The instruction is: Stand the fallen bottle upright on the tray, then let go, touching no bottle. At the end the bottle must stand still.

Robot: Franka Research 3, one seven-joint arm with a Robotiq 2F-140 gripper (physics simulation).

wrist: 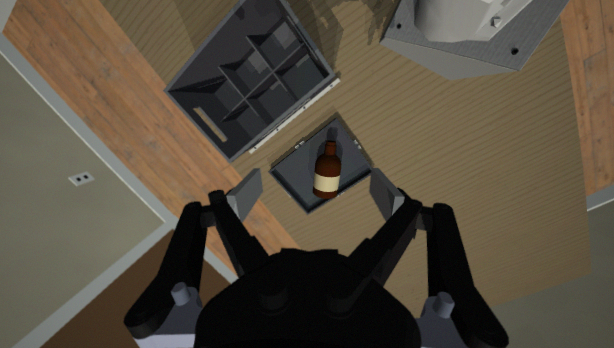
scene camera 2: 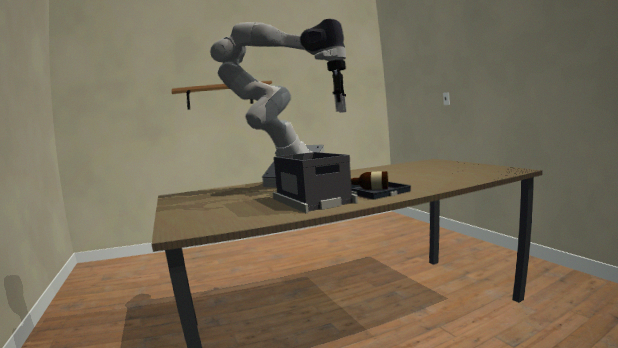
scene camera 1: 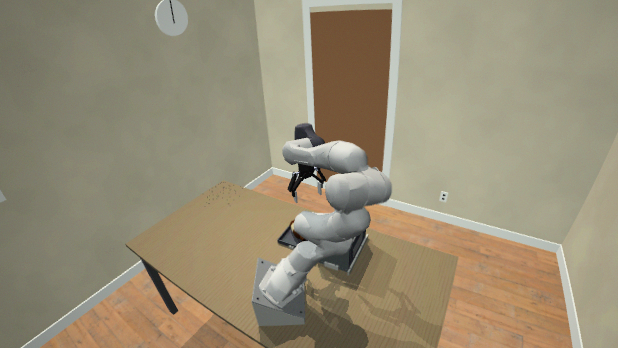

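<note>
A brown bottle (scene camera 2: pixel 373 180) (wrist: pixel 328 172) with a cream label lies on its side on the dark tray (scene camera 2: pixel 403 189) (wrist: pixel 288 176). In the wrist view its neck points up the picture, toward the tray's far corner. In scene camera 1 the arm hides most of the bottle, and the tray's left part (scene camera 1: pixel 285 241) shows. My gripper (scene camera 1: pixel 307 194) (scene camera 2: pixel 340 111) (wrist: pixel 314 180) is open and empty, fingers pointing down, high above the table. In the wrist view the bottle shows between the two fingertips, far below them.
A dark crate (scene camera 1: pixel 341 261) (scene camera 2: pixel 327 186) (wrist: pixel 197 129) with inner dividers stands right beside the tray, much taller than it. Pale strips run along the crate's foot. The arm's base (scene camera 1: pixel 280 312) (wrist: pixel 425 57) stands on the wooden table (scene camera 1: pixel 210 240) (scene camera 2: pixel 225 222) (wrist: pixel 450 150).
</note>
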